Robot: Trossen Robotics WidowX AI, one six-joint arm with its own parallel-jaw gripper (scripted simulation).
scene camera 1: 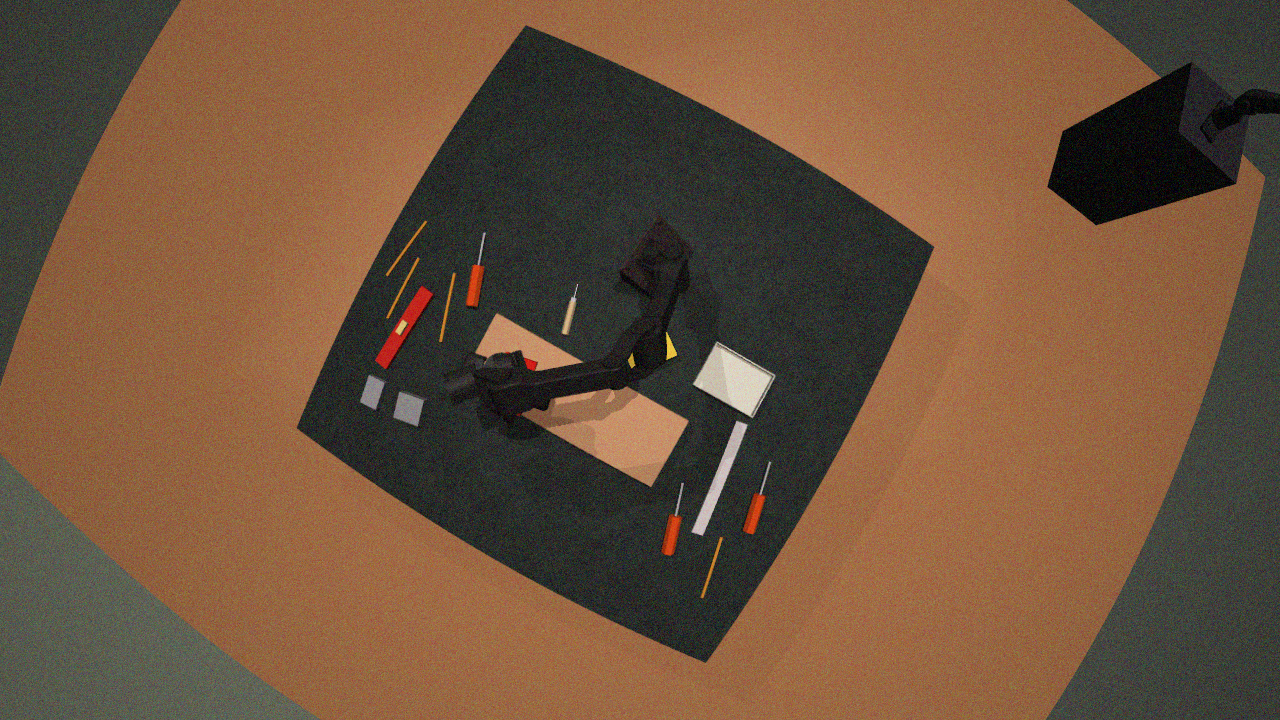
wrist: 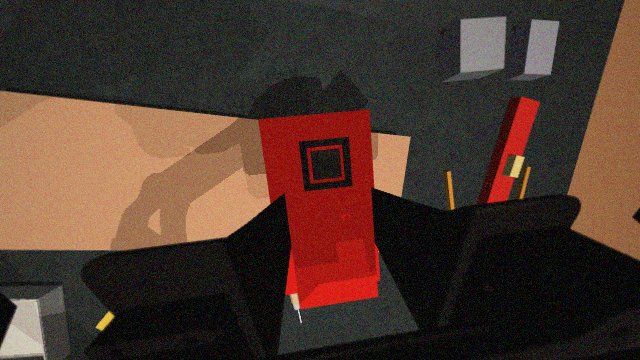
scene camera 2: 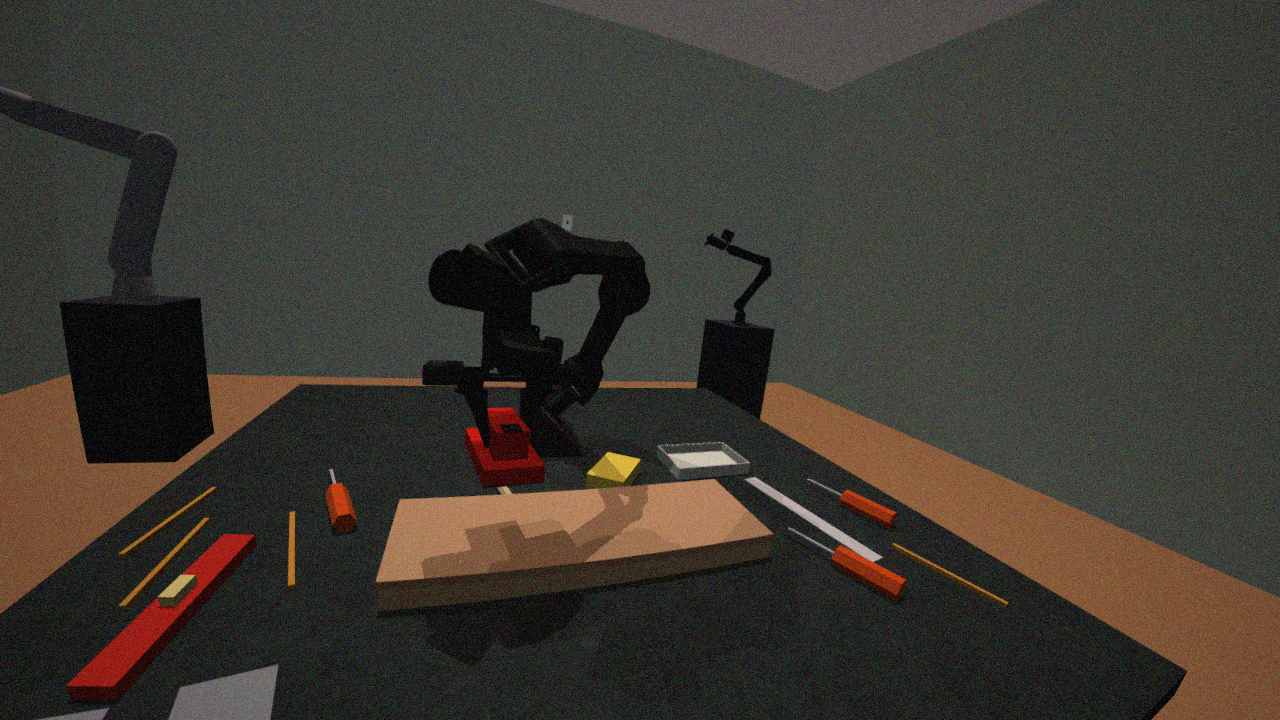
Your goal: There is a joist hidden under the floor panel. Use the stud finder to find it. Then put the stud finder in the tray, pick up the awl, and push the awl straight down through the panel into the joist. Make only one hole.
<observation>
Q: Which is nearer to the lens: the red stud finder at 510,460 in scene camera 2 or the yellow block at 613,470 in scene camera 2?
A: The red stud finder.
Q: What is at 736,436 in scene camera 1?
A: A white ruler.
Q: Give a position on a white tray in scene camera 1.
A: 726,375
</observation>
